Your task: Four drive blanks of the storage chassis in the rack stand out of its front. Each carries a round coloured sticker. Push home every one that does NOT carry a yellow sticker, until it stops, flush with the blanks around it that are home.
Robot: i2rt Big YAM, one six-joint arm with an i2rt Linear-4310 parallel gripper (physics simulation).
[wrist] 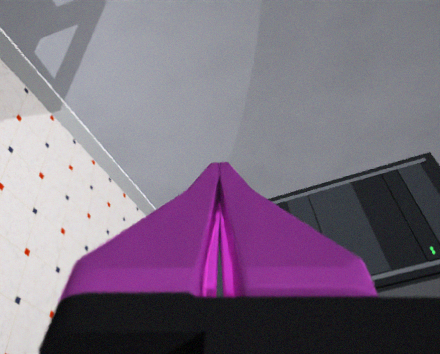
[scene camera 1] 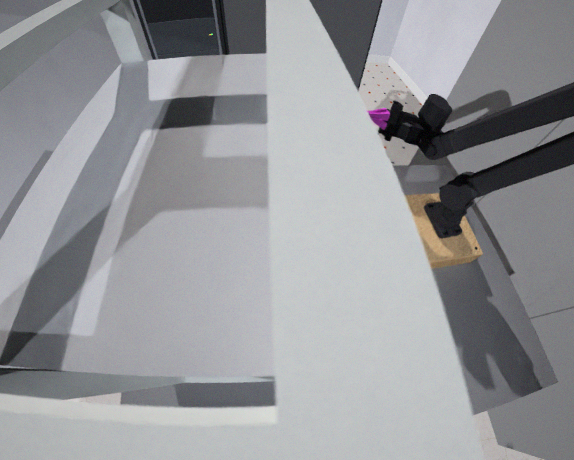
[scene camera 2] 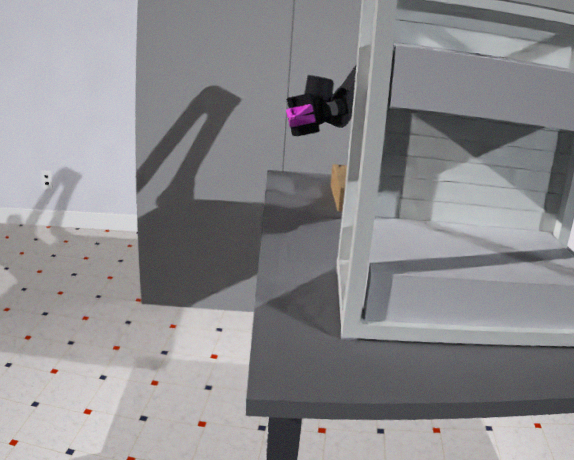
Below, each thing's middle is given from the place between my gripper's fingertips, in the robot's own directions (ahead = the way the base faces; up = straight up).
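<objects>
My gripper's 2 cm below the grey rack [scene camera 1: 234,218], and it's also 33 cm to the right of the rack and 38 cm short of it.
</objects>
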